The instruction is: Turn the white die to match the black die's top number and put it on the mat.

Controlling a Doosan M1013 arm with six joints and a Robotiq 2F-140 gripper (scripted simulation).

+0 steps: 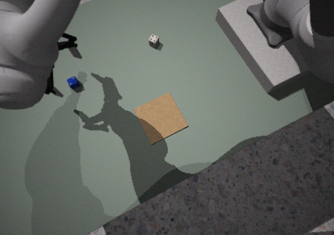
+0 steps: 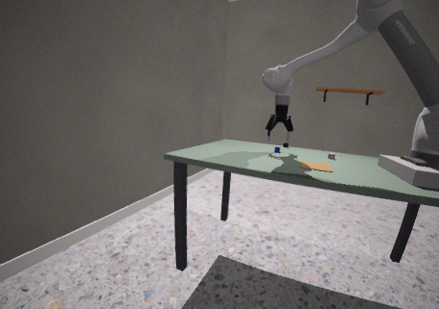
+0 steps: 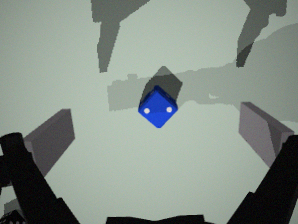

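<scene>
Now: hand 32 cm past the white die, 4 cm to the left of it and 6 cm above it. Round my hand: brown mat 23 cm behind, 24 cm to the left, 7 cm below; then blue die 6 cm below; then black die 1 cm behind, 27 cm to the right, 6 cm below.
</scene>
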